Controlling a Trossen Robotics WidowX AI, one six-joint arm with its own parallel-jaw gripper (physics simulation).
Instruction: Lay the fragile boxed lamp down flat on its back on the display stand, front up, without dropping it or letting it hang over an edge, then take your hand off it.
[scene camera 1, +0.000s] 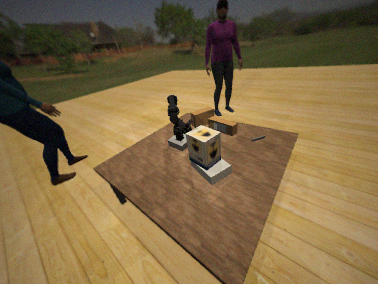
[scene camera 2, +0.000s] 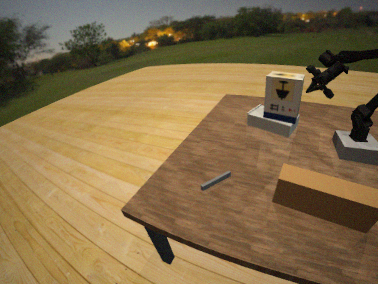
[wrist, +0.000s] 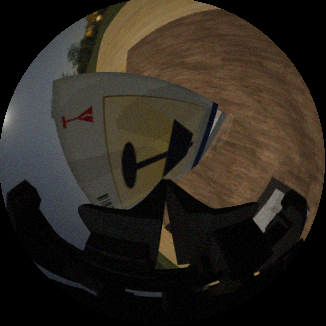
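Pixels of known places: gripper, fingertip midpoint: (scene camera 2: 306, 92) (wrist: 165, 182); arm's base at its link origin: (scene camera 1: 179, 138) (scene camera 2: 357, 138).
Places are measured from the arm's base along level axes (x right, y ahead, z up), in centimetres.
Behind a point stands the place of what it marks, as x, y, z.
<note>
The boxed lamp (scene camera 1: 204, 148) {29.6, 40.2, 18.3} (scene camera 2: 283, 97) {12.6, 36.6, 13.3} (wrist: 145, 135) {19.8, 25.7, 16.8} is a white carton with yellow lamp pictures and a dark blue band at its bottom. It stands upright on the display stand (scene camera 1: 218, 173) {29.8, 48.8, 0.7} (scene camera 2: 269, 123) {12.7, 42.1, -1.6} (wrist: 218, 125) {19.6, 25.2, -3.8}, a low light-grey block, toward the end nearer the arm. Part of the stand's top shows beside it. My gripper (scene camera 2: 307, 91) {15.0, 24.9, 15.8} (wrist: 165, 182) {15.0, 24.9, 15.8} is shut and empty, its fingertips together. It is beside the carton's arm-facing side, at upper-middle height in the scene camera 2 view. Whether the tips touch the carton is unclear. In the scene camera 1 view the carton partly hides the gripper.
The arm's grey base (scene camera 1: 177, 143) {7.0, 1.7, -0.7} (scene camera 2: 354, 151) {-9.2, 5.5, -1.4} is on the brown table (scene camera 1: 165, 185) {47.3, 16.9, -6.6} (scene camera 2: 175, 200) {-41.3, 76.5, -6.6}. Brown boxes (scene camera 1: 223, 125) {-32.0, 31.4, 2.0} (scene camera 2: 325, 200) {-40.8, 29.6, 1.5} and a thin grey bar (scene camera 1: 258, 138) {-29.3, 64.2, -5.1} (scene camera 2: 216, 180) {-30.6, 64.0, -4.8} lie on the table. Two people (scene camera 1: 223, 47) (scene camera 1: 30, 115) are beyond the table.
</note>
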